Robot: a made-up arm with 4 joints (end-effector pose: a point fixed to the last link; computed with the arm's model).
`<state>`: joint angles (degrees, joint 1 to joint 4).
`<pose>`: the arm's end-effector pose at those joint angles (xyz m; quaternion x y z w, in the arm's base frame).
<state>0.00 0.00 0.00 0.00</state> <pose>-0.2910 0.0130 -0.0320 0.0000 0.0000 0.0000 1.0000</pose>
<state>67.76 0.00 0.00 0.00</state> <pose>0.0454 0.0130 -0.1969 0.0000 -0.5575 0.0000 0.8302</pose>
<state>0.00 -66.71 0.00 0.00</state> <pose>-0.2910 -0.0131 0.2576 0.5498 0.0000 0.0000 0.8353</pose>
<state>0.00 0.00 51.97 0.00</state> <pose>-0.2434 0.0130 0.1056 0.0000 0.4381 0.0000 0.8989</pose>
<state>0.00 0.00 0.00 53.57</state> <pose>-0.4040 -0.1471 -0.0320 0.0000 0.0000 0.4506 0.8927</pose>
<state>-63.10 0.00 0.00 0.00</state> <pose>-0.2815 0.0130 0.3195 0.0000 0.5232 0.0000 0.8522</pose>
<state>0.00 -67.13 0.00 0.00</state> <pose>-0.2910 -0.0143 0.2591 0.5529 0.0000 0.0000 0.8333</pose>
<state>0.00 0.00 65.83 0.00</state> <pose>-0.2118 0.0130 0.1303 0.0000 0.5434 0.0000 0.8395</pose>
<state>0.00 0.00 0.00 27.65</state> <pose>-0.3684 -0.0563 -0.0320 0.0000 0.0000 0.2390 0.9710</pose>
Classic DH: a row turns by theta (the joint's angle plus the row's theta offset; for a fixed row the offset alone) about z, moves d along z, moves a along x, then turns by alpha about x. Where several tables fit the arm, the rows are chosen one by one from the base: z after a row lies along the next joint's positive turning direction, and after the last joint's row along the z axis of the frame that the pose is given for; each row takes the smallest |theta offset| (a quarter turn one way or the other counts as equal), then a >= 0, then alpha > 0; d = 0 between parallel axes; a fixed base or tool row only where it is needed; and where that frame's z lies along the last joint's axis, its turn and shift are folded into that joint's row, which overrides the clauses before.
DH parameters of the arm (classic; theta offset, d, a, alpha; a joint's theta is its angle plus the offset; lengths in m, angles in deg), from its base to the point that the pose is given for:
base (fixed): 0 0.136 0 90
joint 1: -90 0.22 0.043 90
joint 2: 0 0.126 0.105 90
joint 3: 90 0.041 0.063 -90
joint 4: -62.02 0 0.2174 0
tool (fixed): -117.98 -0.02 0 0

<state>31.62 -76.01 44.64 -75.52</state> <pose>-0.1094 0.0075 0.1788 0.3282 0.3672 -0.1788 0.8517</pose>
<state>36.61 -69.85 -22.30 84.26</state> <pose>-0.1966 -0.0242 -0.2079 0.1508 -0.6801 0.5318 0.4816</pose>
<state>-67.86 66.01 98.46 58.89</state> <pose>-0.0581 -0.0386 0.2253 -0.0482 0.9834 -0.0761 0.1576</pose>
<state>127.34 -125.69 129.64 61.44</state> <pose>0.0409 -0.3457 0.2144 -0.4714 0.2908 0.8318 0.0365</pose>
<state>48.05 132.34 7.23 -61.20</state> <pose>0.0397 -0.4676 0.0023 -0.6258 -0.5338 -0.5580 0.1099</pose>
